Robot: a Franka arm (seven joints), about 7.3 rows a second.
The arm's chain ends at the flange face. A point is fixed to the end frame.
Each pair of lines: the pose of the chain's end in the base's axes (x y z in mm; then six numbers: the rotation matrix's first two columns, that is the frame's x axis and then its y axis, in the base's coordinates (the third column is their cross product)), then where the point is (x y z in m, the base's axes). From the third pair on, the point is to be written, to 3 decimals.
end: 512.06 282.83 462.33 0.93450 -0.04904 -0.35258 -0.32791 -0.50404 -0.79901
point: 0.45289 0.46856 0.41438
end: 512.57 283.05 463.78 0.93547 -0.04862 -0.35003 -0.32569 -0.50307 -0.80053
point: 0.45353 0.46883 0.41589
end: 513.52 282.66 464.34 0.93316 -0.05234 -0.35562 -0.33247 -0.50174 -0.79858
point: 0.455 0.469 0.417
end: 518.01 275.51 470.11 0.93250 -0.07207 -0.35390 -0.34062 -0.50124 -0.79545
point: 0.463 0.462 0.421
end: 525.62 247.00 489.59 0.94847 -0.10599 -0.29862 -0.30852 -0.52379 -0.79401
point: 0.478 0.433 0.431
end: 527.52 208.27 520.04 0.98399 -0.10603 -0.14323 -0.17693 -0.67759 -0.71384
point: 0.483 0.377 0.421
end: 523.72 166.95 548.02 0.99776 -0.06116 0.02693 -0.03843 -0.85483 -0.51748
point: 0.488 0.299 0.401
